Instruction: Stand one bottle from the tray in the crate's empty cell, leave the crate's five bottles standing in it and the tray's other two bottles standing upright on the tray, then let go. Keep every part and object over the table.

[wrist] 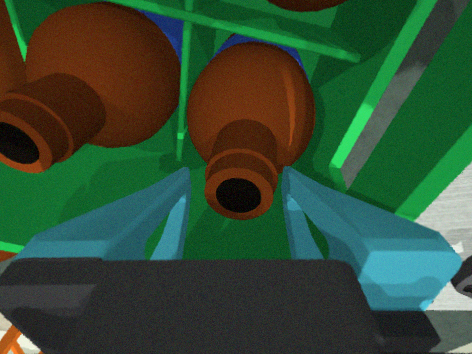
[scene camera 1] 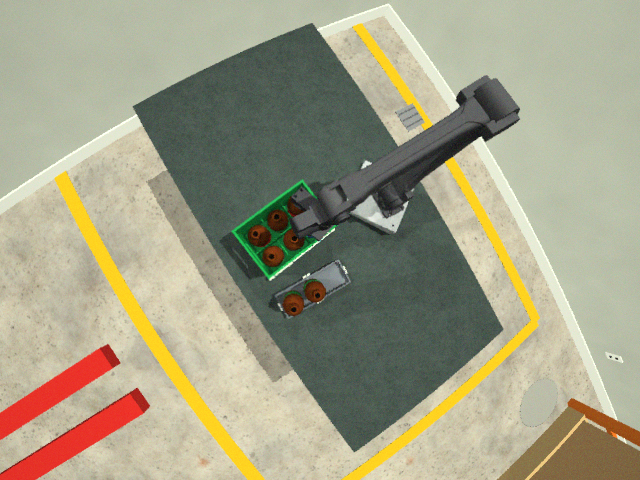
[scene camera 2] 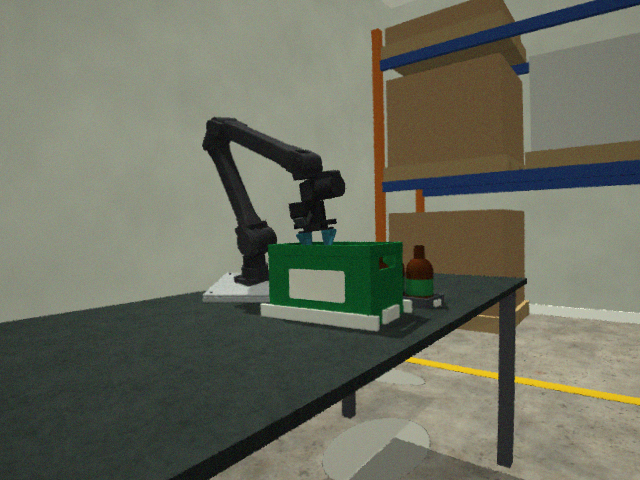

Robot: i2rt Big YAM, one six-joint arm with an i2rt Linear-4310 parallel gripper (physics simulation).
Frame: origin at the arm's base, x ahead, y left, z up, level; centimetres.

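Seen in the pictures: gripper, fingertip midpoint: (wrist: 236, 177); arm's base at its link origin: (scene camera 1: 387, 201) (scene camera 2: 255, 279).
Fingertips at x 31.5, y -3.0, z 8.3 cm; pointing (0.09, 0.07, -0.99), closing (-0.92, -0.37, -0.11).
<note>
Offsets run from my fingertips to a thing's middle. "*": to the spot under its first point. Level surfaces: height alone.
The green crate @(dx +9.2, dy -4.3, dz -4.4 cm) (scene camera 1: 268, 273) (scene camera 2: 356, 289) (wrist: 351, 141) stands on the table. My gripper (scene camera 2: 316, 241) (wrist: 236, 177) is open over the crate, fingertips at rim height. In the wrist view, the neck of an upright brown bottle @(dx +0.2, dy -1.6, dz -4.6 cm) (wrist: 255, 95) with a blue label lies between the blue fingers, with a gap on each side. Another crate bottle @(dx +8.3, dy -0.3, dz -4.6 cm) (wrist: 110, 65) stands to its left, past a divider. In scene camera 1, several bottles @(dx +18.4, dy -7.1, dz -4.6 cm) (scene camera 1: 259, 235) stand in the crate; the arm hides its right cell. Two bottles @(dx +18.9, dy +19.5, dz -4.9 cm) (scene camera 1: 293, 304) @(dx +10.2, dy +19.2, dz -4.9 cm) (scene camera 1: 315, 291) stand upright on the grey tray @(* dx +1.5, dy +20.1, dz -12.6 cm) (scene camera 1: 333, 279); its right end is bare.
The arm's pale base plate (scene camera 1: 377, 214) (scene camera 2: 227, 289) is beside the crate, to the right in scene camera 1. The tray lies close to the crate's lower side there. The dark table @(dz -13.1 cm) (scene camera 1: 403, 310) (scene camera 2: 155, 361) has an edge near the crate and tray.
</note>
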